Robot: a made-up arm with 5 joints. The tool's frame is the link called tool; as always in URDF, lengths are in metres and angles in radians. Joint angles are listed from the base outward.
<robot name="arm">
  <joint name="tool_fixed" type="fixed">
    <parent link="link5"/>
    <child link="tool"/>
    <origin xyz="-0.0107 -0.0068 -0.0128" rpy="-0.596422 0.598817 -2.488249"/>
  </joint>
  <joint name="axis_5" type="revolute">
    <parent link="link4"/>
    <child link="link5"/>
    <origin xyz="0.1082 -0.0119 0.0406" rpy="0 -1.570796 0"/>
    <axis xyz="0 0 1"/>
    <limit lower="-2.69" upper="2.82"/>
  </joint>
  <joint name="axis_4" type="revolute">
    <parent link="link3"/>
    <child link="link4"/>
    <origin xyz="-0.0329 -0.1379 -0.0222" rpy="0 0 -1.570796"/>
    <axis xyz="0 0 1"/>
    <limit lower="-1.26" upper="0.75"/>
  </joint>
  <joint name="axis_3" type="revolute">
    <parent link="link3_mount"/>
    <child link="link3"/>
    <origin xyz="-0.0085 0.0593 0.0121" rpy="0 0 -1.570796"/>
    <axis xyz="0 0 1"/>
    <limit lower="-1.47" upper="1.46"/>
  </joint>
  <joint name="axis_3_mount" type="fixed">
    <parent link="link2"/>
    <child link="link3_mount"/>
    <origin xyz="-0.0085 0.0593 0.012"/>
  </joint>
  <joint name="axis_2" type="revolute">
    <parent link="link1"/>
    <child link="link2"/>
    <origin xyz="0.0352 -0.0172 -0.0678" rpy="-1.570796 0 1.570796"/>
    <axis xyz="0 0 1"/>
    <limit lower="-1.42" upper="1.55"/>
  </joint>
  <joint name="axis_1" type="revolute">
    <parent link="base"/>
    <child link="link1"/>
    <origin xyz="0.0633 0.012 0.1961" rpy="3.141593 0 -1.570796"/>
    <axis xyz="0 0 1"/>
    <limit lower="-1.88" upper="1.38"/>
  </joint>
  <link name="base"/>
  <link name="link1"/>
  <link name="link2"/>
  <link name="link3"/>
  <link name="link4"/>
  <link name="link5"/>
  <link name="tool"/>
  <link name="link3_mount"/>
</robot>
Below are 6 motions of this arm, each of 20 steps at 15 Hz.
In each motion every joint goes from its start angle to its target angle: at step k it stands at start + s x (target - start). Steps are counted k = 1, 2, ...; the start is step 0. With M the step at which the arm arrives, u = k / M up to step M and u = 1 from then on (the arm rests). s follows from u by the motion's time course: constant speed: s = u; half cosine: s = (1 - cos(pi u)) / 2; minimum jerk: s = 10 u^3 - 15 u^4 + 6 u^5.
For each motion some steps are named. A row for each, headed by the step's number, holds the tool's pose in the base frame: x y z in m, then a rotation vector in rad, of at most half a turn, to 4 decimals.
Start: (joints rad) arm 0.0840 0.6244 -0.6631 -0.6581 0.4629
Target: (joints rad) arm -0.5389 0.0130 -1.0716 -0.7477 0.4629
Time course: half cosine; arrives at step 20
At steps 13, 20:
13: 0.1707 0.0543 0.6202 0.6999 -2.1775 -0.3610
20: 0.0837 0.0251 0.6309 1.0523 -2.3422 -0.3402

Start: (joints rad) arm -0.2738 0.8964 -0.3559 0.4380 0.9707
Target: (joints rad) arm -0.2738 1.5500 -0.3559 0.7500 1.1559
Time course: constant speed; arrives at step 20
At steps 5, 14, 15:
5: 0.3694 0.1057 0.1377 -0.6663 0.1260 0.4236
14: 0.3050 0.0887 0.0521 -0.7041 0.5236 0.6348
15: 0.2963 0.0864 0.0444 -0.7047 0.5680 0.6584

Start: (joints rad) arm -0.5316 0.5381 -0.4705 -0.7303 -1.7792
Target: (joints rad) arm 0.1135 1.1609 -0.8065 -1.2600 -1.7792
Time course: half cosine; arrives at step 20
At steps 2, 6, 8, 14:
2: 0.3480 0.1767 0.4534 2.1569 0.2867 -0.1799
6: 0.3722 0.1452 0.4410 2.1953 0.1398 -0.2015
8: 0.3873 0.1183 0.4305 2.2173 0.0247 -0.2163
14: 0.4118 0.0216 0.3928 2.2414 -0.3557 -0.2550

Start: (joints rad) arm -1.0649 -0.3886 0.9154 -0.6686 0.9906
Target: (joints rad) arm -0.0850 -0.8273 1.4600 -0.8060 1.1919
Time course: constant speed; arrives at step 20
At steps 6, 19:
6: 0.2180 0.1732 0.3726 -0.1949 -1.2816 0.3795
19: 0.2498 0.0468 0.3487 -0.7054 -1.1963 -0.1245

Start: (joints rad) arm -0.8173 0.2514 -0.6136 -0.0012 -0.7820
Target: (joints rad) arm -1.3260 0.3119 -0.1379 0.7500 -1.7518
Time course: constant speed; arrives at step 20
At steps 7, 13, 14, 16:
7: 0.2385 0.2757 0.4246 1.1459 0.4091 -0.2137
13: 0.1930 0.2976 0.3544 0.8818 0.7878 -0.4347
14: 0.1843 0.2986 0.3433 0.8311 0.8358 -0.4784
16: 0.1663 0.2982 0.3220 0.7257 0.9172 -0.5707

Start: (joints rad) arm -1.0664 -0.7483 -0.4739 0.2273 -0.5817
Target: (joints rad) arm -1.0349 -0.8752 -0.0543 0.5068 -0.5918
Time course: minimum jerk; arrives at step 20
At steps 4, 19, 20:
4: 0.0808 0.0325 0.6084 1.7291 -0.5239 0.3419
19: 0.1183 0.0941 0.5434 1.2918 -0.2387 0.1857
20: 0.1184 0.0942 0.5433 1.2912 -0.2383 0.1855

